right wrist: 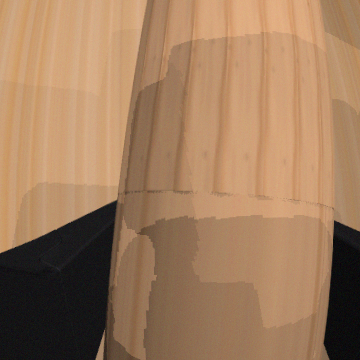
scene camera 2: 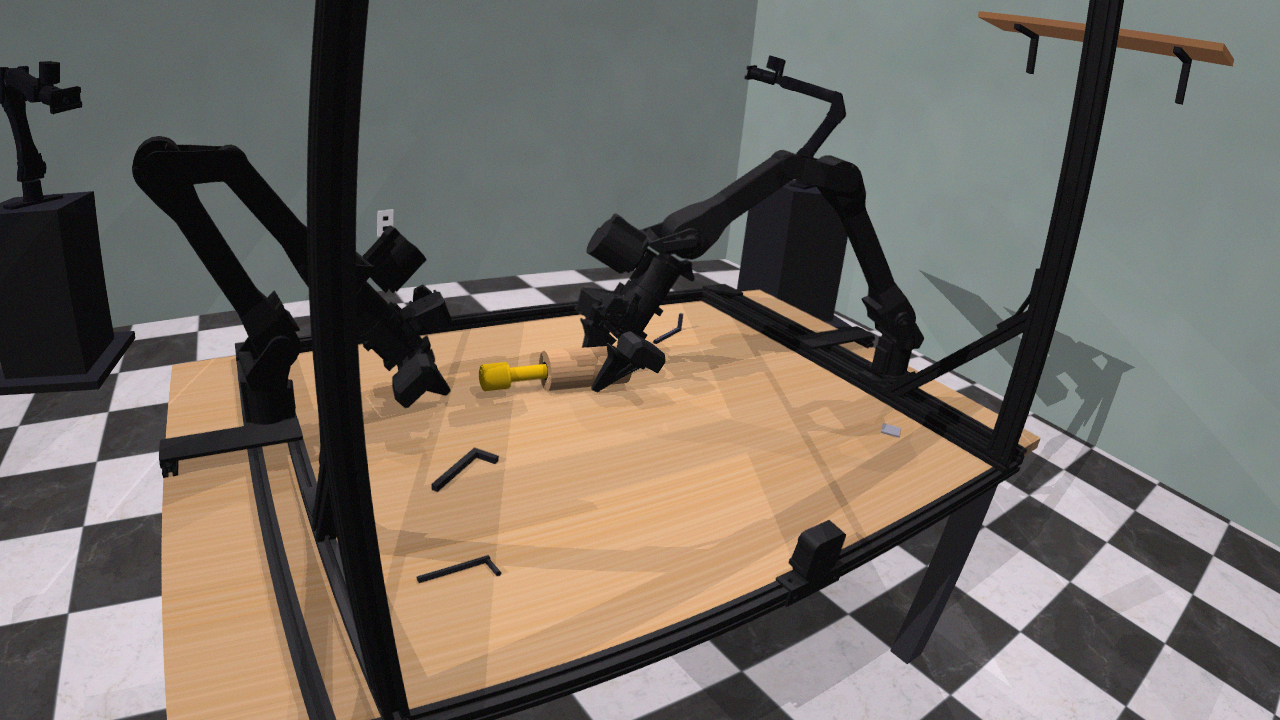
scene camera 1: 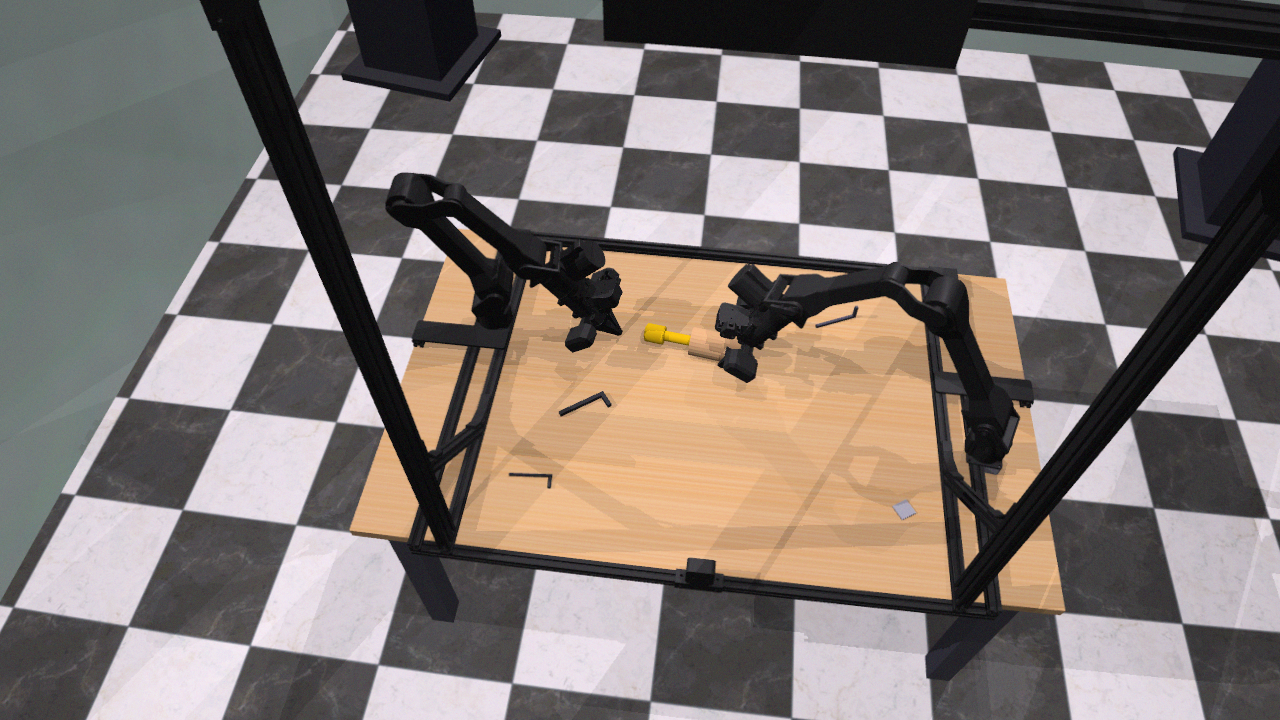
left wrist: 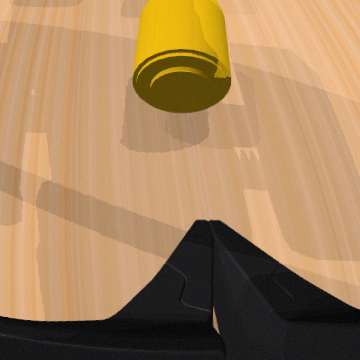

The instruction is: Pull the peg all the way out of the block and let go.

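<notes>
The yellow peg has a thick head and a thinner shaft; its shaft end is at the hole of the round wooden block, and how deep it sits is hidden. The peg's head also shows at the top of the left wrist view. My left gripper is shut and empty, with its tips together, a short way to the left of the peg's head. My right gripper is shut on the block, one finger on each side of it in the right wrist view.
Black L-shaped keys lie on the wooden table: one in front of the left gripper, another nearer the front, a third behind the right gripper. A small grey plate lies at the front right.
</notes>
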